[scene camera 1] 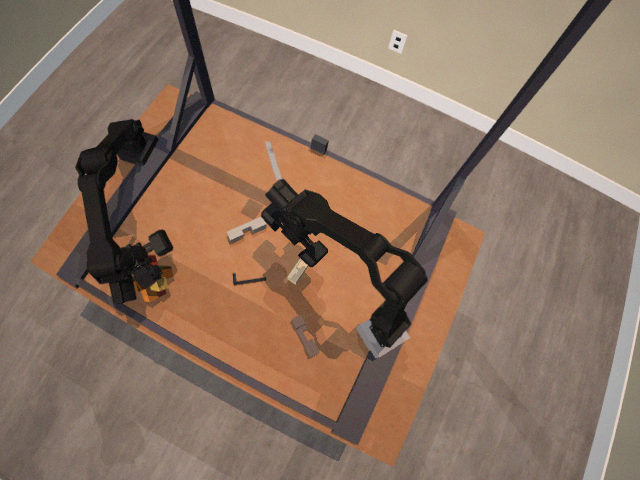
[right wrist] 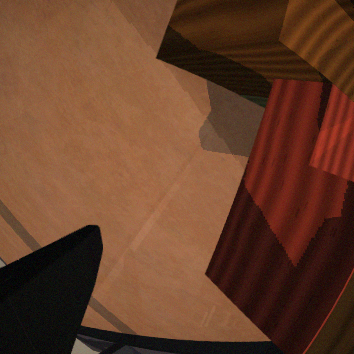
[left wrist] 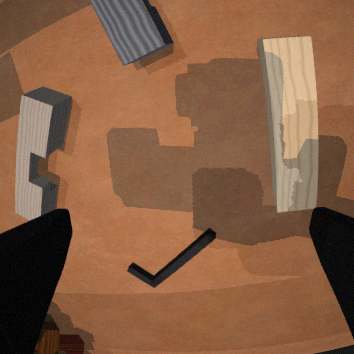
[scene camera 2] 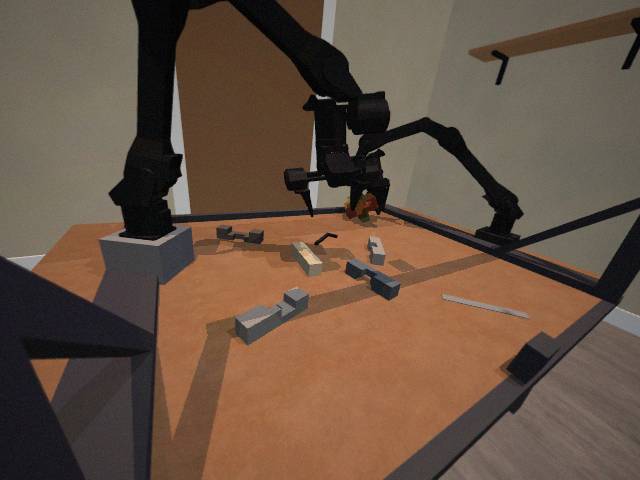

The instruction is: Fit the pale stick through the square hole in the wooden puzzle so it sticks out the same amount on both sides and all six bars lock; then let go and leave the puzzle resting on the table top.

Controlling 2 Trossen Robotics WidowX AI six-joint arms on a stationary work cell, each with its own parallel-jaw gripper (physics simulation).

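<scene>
The pale stick (scene camera 1: 297, 271) (scene camera 2: 307, 258) (left wrist: 291, 123) lies flat on the table near the middle. My left gripper (scene camera 1: 309, 256) (scene camera 2: 343, 198) (left wrist: 194, 222) is open and empty, hanging above the table with the stick just ahead of one fingertip. The wooden puzzle (scene camera 1: 154, 288) (scene camera 2: 361, 208) (right wrist: 291, 175), a knot of red, orange and brown bars, rests near the table's corner; a bit of it shows in the left wrist view (left wrist: 53, 341). My right gripper (scene camera 1: 144, 270) is open and sits low at the puzzle, partly hiding it. I cannot tell whether its fingers touch the puzzle.
A black L-shaped key (scene camera 1: 248, 280) (scene camera 2: 325, 237) (left wrist: 172, 261) lies beside the stick. Grey notched blocks (scene camera 1: 246, 230) (scene camera 1: 305, 335) (scene camera 2: 270, 314) (scene camera 2: 372, 277) (left wrist: 35, 154) are scattered around. A flat grey strip (scene camera 1: 272, 160) (scene camera 2: 486, 306) and a small dark box (scene camera 1: 319, 143) (scene camera 2: 534, 353) lie near the frame's edge.
</scene>
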